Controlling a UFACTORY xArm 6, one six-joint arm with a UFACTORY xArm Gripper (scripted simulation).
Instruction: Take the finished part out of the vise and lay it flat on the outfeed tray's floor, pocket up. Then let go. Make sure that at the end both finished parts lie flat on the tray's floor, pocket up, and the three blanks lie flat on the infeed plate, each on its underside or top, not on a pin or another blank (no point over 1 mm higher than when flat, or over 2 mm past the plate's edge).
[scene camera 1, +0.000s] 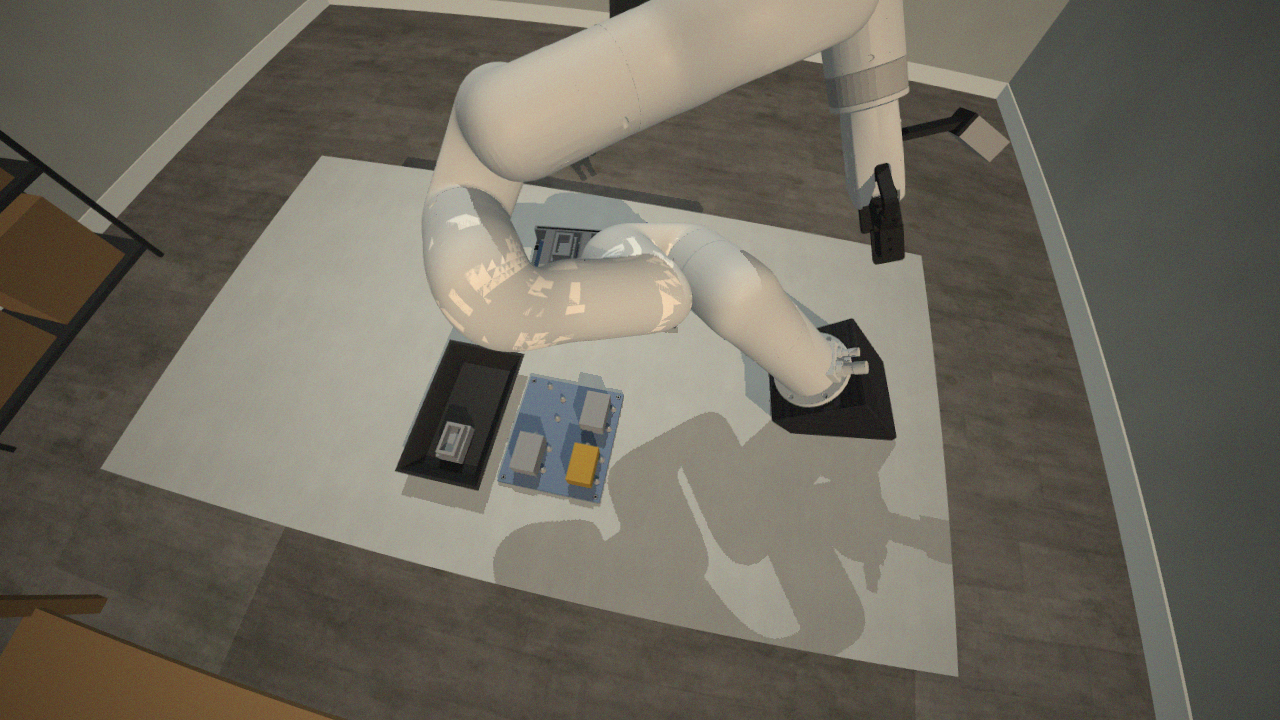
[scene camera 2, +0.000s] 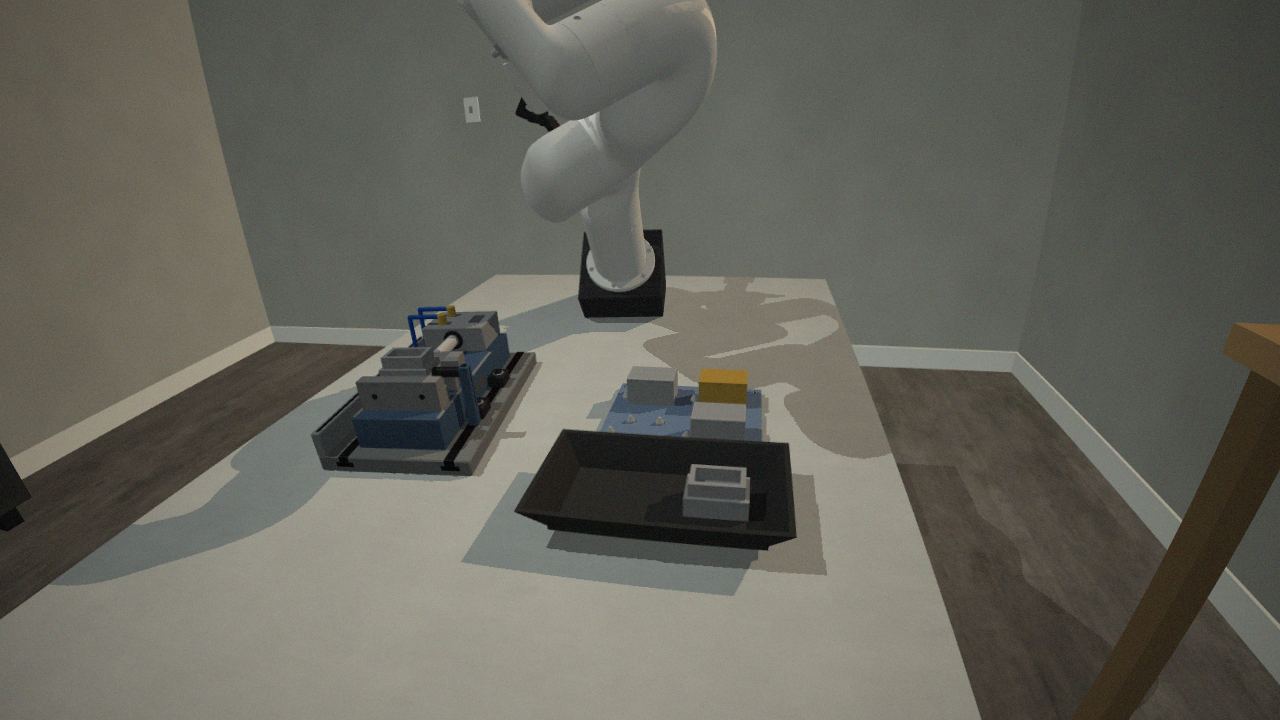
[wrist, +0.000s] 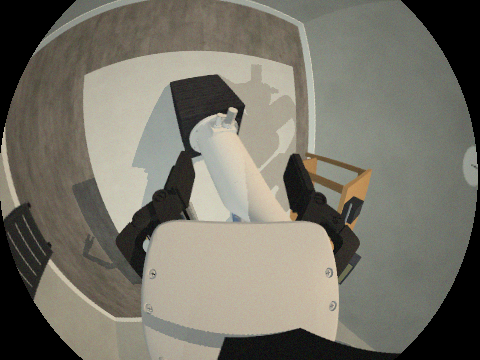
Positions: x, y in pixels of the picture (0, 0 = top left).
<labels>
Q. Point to a grey pocketed part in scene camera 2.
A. At 405, 361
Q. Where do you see a grey pocketed part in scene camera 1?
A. At 453, 432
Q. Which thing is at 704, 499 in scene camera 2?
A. A grey pocketed part.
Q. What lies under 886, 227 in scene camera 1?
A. The gripper.
</labels>
